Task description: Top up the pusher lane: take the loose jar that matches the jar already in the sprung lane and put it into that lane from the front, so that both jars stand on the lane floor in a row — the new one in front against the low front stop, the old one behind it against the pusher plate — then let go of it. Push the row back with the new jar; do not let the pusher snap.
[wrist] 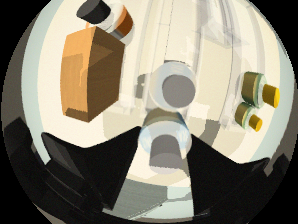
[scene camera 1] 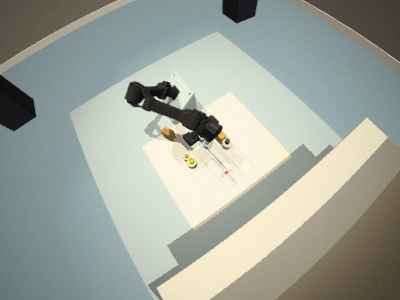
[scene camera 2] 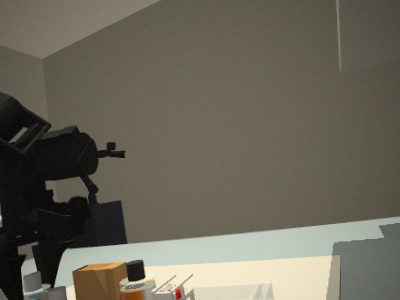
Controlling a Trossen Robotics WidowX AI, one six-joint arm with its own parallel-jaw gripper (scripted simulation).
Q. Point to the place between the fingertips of my gripper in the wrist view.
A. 164,134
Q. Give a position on a clear sprung lane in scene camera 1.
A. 233,178
